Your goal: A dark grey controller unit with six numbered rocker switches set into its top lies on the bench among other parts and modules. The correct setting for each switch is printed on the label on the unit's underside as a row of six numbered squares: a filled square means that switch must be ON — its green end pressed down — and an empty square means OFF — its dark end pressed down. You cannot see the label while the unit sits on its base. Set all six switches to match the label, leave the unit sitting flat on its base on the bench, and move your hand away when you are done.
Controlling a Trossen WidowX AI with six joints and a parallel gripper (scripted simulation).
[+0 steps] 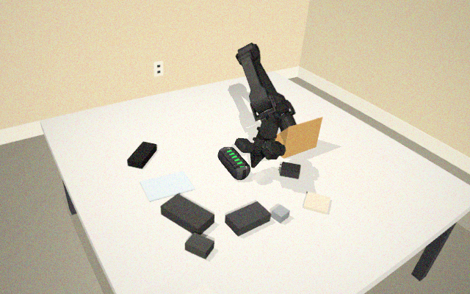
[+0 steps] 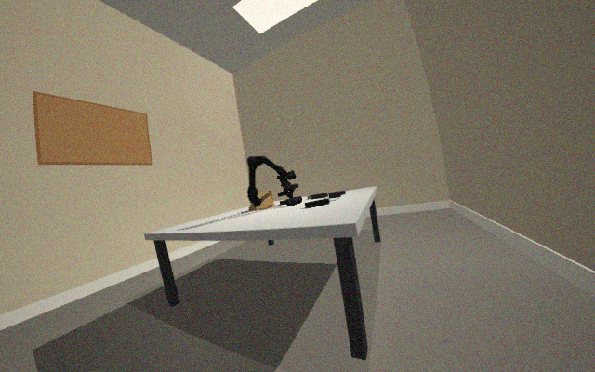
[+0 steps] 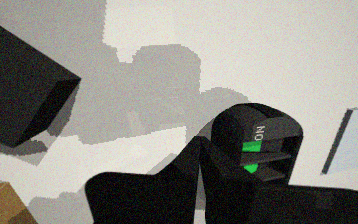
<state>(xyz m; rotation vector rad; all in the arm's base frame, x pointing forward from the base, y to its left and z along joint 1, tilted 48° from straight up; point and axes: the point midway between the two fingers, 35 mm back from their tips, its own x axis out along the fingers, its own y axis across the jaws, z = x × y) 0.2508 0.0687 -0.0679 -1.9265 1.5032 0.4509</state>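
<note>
Right now my gripper tip is 12 cm past the dark cube, 7 cm to the right of it and 1 cm above it. Also, from my gripper tip: pale blue plate 29 cm ahead, 8 cm to the right, 2 cm below; cream tile 24 cm to the left, 9 cm behind, 2 cm below; grey cube 22 cm to the left, 6 cm ahead, 1 cm below.
</note>
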